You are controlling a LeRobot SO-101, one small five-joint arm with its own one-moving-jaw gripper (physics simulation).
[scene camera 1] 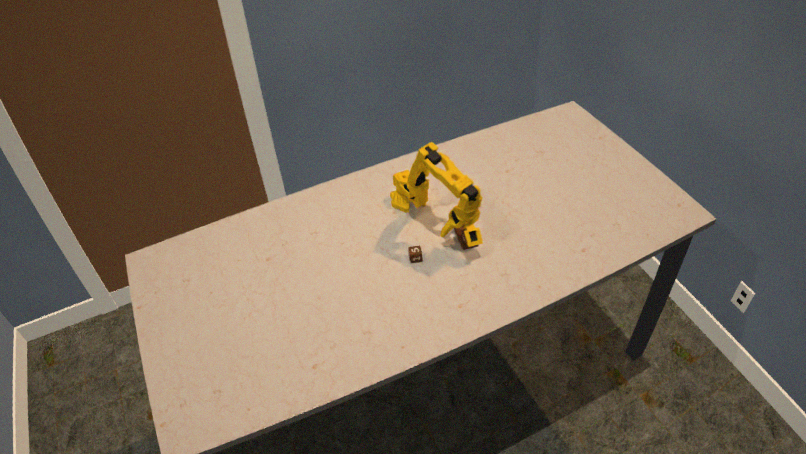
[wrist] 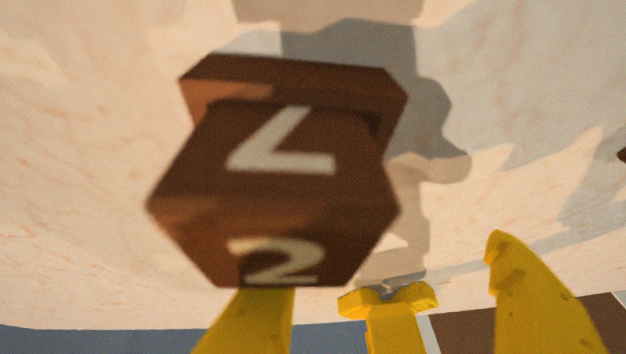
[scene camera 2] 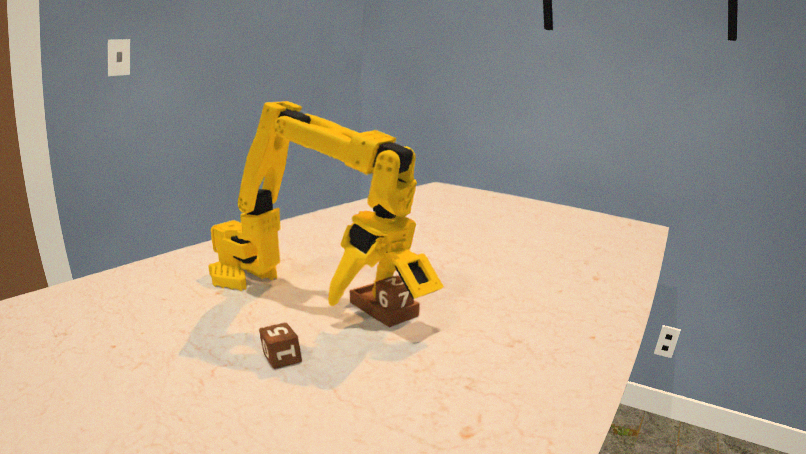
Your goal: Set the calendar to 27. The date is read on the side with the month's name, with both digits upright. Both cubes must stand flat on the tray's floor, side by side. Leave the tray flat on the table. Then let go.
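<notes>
A dark brown cube [scene camera 2: 394,298] [wrist: 275,195] is in the tray [scene camera 1: 461,240] [scene camera 2: 389,317] [wrist: 300,63], at its end nearer scene camera 2. It shows 6 and 7 on its sides and 2 on top. I cannot tell if it sits fully flat. A second cube [scene camera 1: 415,254] [scene camera 2: 280,345] stands on the table outside the tray, with 5 on top and a sideways 1. My gripper [scene camera 1: 452,237] [scene camera 2: 355,298] [wrist: 382,260] is open and empty. Its fixed jaw is down at the tray behind the first cube, tip hidden; its moving jaw is outside the tray. No month's name is readable.
The arm's base [scene camera 1: 410,188] [scene camera 2: 245,253] [wrist: 390,301] stands on the table [scene camera 1: 293,315] [scene camera 2: 507,360], behind the tray. A dark bit at the right edge of the wrist view seems part of the second cube. The arm's shadow falls around both cubes.
</notes>
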